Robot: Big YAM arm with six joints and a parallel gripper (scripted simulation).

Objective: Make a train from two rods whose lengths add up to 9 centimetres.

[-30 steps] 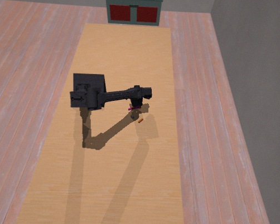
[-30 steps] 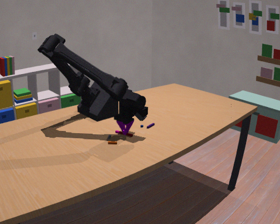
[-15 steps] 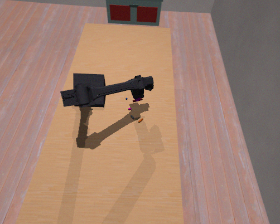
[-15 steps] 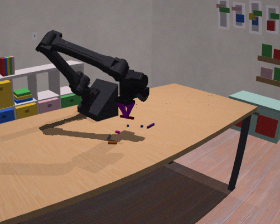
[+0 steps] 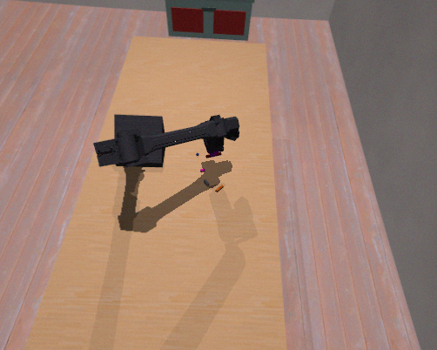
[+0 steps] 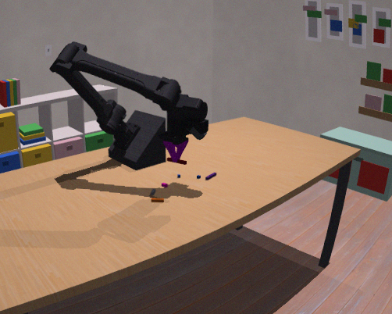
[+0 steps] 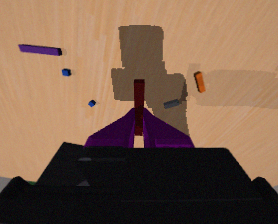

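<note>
Right now my hand is 5 cm past the magenta rod, 1 cm to the left of it and 10 cm above it. Round my hand: red rod (1 cm below); orange rod (3 cm ahead, 11 cm to the right, 10 cm below); grey rod (3 cm behind, 8 cm to the right, 10 cm below).
</note>
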